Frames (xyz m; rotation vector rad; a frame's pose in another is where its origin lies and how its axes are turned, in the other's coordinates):
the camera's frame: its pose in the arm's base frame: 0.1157 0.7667 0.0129 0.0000 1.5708 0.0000
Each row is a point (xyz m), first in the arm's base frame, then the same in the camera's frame.
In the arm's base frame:
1: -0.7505 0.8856 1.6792
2: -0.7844 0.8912 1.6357
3: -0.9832 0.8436 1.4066
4: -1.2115 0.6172 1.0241
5: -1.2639 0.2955 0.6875
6: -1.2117 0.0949 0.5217
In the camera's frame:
1: -1.6663 0.1189 -0.8662
2: -1.6228 0.1245 -0.9001
3: -1.3937 0.0769 -1.0989
4: -1.0112 -0.1495 -1.3272
5: -0.6746 -0.4712 -1.3796
6: -0.5088 -0.6718 -1.3274

